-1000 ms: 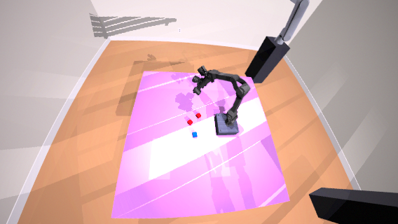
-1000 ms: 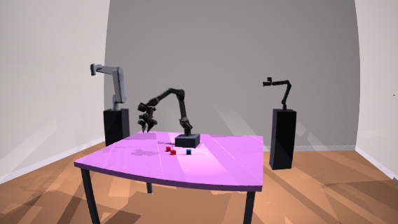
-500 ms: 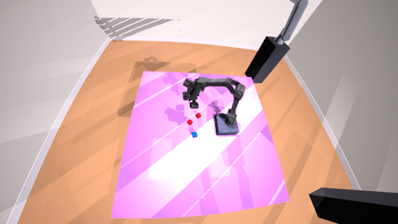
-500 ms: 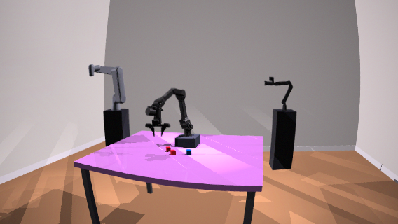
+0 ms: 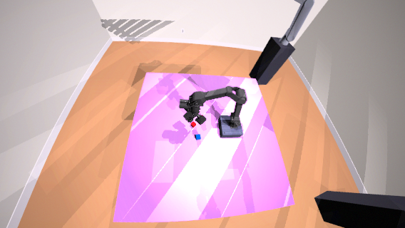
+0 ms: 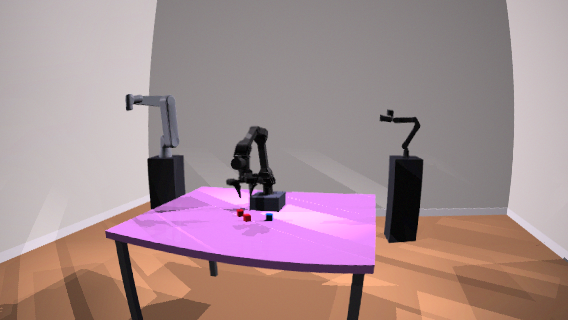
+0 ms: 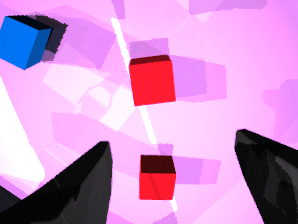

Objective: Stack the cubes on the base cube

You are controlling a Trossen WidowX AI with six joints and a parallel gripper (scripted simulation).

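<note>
My gripper tip is 120 mm to the right of the blue base cube, 110 mm above it and 20 mm past it.
</note>
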